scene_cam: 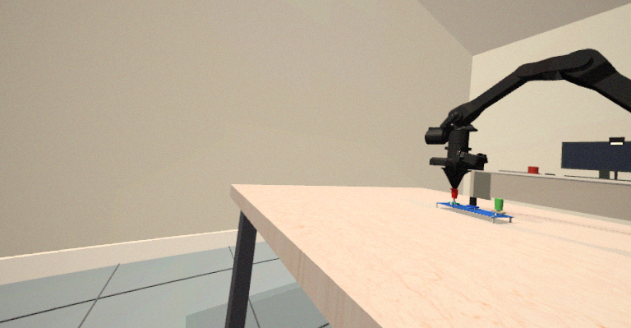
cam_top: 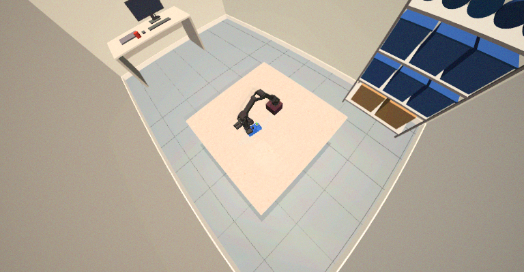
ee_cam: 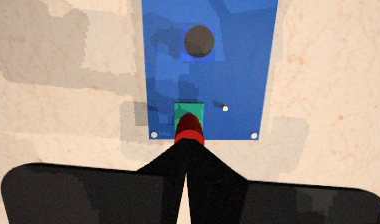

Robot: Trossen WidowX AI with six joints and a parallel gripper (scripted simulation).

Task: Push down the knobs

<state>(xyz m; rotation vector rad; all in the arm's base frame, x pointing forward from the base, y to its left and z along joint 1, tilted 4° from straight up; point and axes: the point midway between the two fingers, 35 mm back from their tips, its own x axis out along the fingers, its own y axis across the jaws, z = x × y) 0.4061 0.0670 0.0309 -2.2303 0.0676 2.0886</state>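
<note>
The red knob lies 1 cm below my gripper tip. Also, from my gripper tip: green knob 12 cm behind, 1 cm to the right, 3 cm below.
</note>
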